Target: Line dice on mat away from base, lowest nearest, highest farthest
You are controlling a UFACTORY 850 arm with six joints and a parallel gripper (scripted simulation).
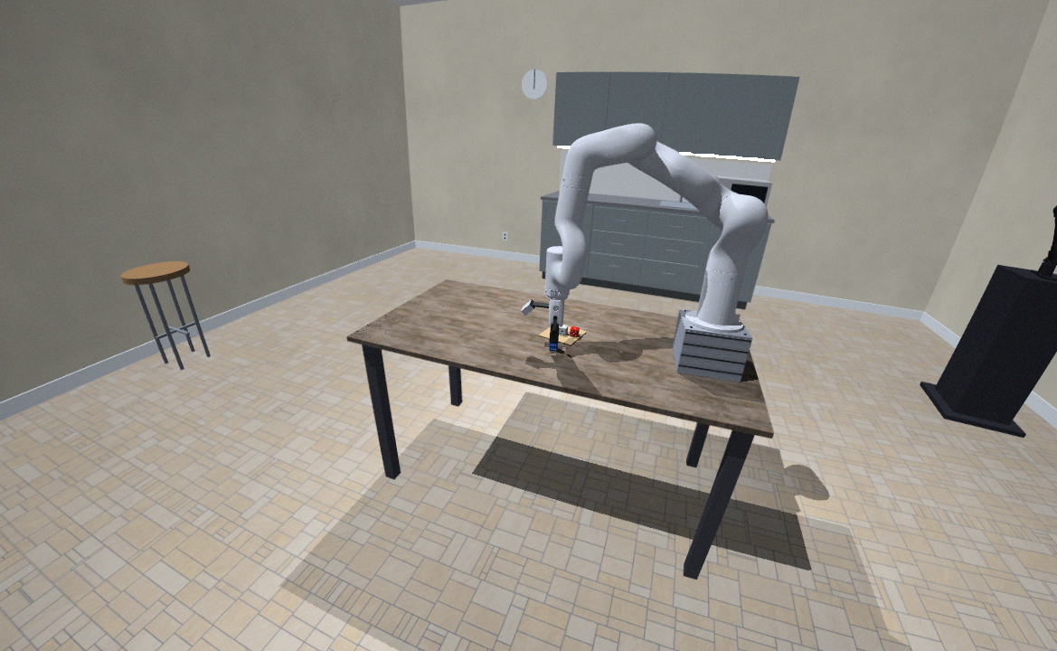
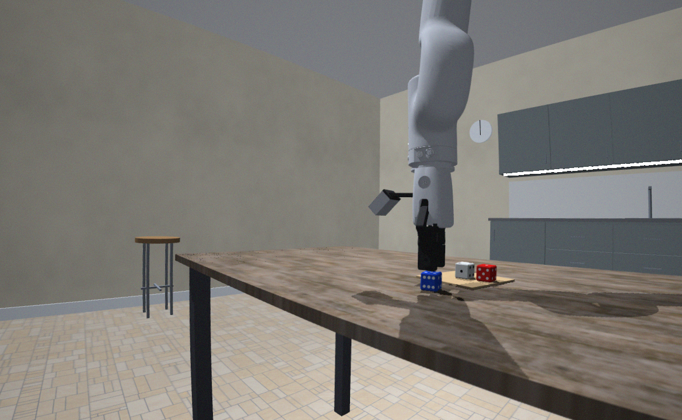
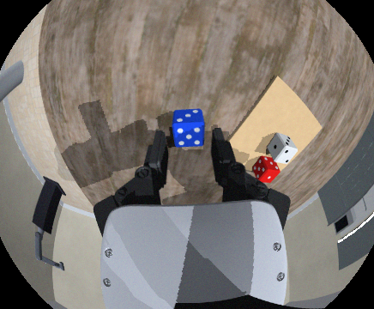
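The blue die is 4 cm below my hand. Also, from my hand: red die 14 cm to the right, 4 cm below, 3 cm behind; tan mat 13 cm to the right, 5 cm below, 2 cm ahead; white die 13 cm to the right, 4 cm below, 2 cm ahead.
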